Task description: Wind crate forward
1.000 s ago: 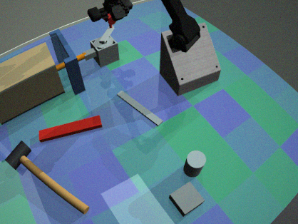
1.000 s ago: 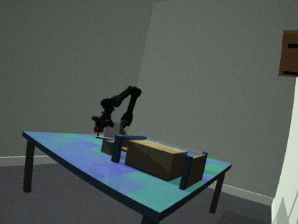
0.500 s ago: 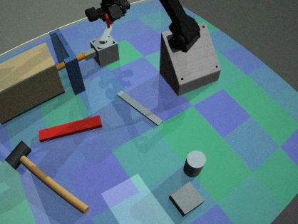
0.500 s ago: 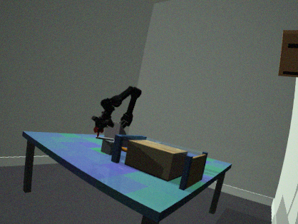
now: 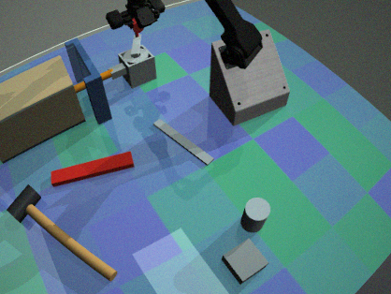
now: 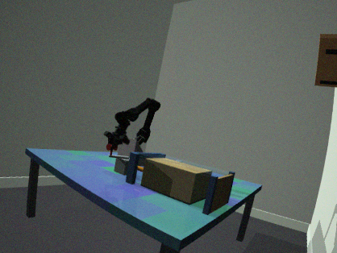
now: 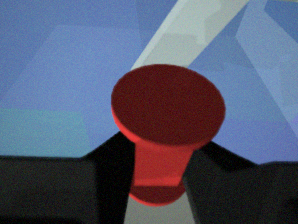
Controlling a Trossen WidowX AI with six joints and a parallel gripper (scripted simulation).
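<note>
My gripper tip is now 50 mm to the right of the crank handle, 30 mm above it and 10 mm short of it. Also, from my gripper tip: grey flat bar (430 mm to the left, 130 mm below, 30 mm ahead); red knob (20 mm to the left); grey winch (100 mm to the left, 100 mm below, 20 mm ahead).
</note>
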